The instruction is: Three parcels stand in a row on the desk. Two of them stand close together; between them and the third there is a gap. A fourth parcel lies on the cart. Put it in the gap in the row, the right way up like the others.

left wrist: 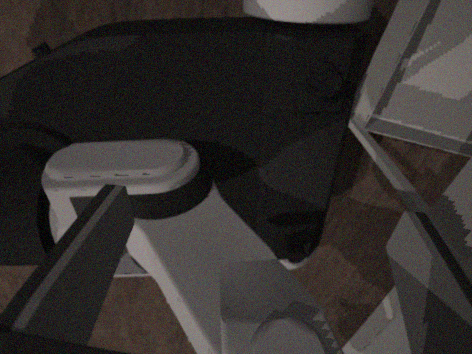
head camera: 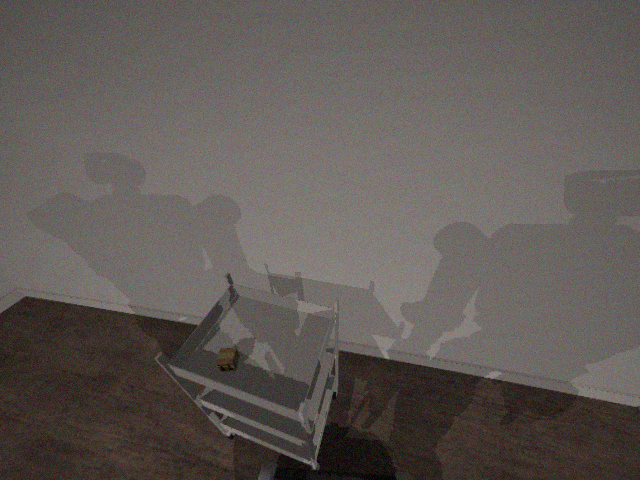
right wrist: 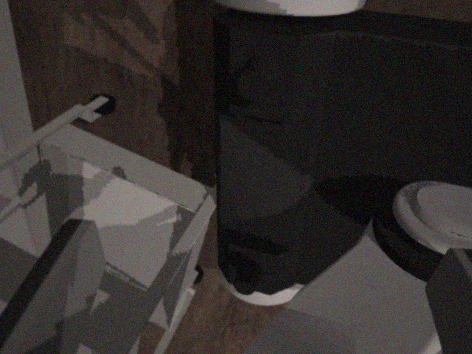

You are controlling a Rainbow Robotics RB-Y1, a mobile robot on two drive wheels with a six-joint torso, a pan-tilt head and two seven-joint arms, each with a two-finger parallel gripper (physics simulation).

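Frame: origin at the robot's base, x ahead, y up, z right, level; millimetres.
Where they show: left gripper, fingertip midpoint: (left wrist: 261,217); right gripper, fingertip midpoint: (right wrist: 269,256).
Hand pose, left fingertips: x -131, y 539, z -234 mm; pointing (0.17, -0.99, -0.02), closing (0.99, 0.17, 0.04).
Note:
After its pixels a point has its place.
A small brown parcel (head camera: 227,358) {y 713, x 228, z -331 mm} lies on the top shelf of the light-grey cart (head camera: 237,391) {y 721, x 136, z -266 mm} (left wrist: 420,134) {y 159, x 235, z -47 mm} (right wrist: 125,160) {y 158, x 259, z -38 mm}, near its left edge in the head view. Dark marks show low on its near side; which way up it is, I cannot tell. My left gripper (left wrist: 261,217) {y 539, x -131, z -234 mm} is open and empty, with the cart's corner beyond its right finger. My right gripper (right wrist: 269,256) {y 545, x -93, z 254 mm} is open and empty; its left finger overlaps the cart in view. The desk, the row of three parcels and the gap do not show in these views.
The cart has raised rims, corner posts and lower shelves, and stands close to my dark base (head camera: 336,459) (left wrist: 200,75) {y 170, x -168, z -165 mm} (right wrist: 300,100) {y 204, x -48, z 149 mm}. A grey wall (head camera: 320,103) {y 1333, x 663, z -42 mm} with a pale skirting rises behind it. Brown wooden floor (head camera: 77,392) {y 1, x 359, z -1425 mm} lies on both sides. Shadows fall on wall and cart.

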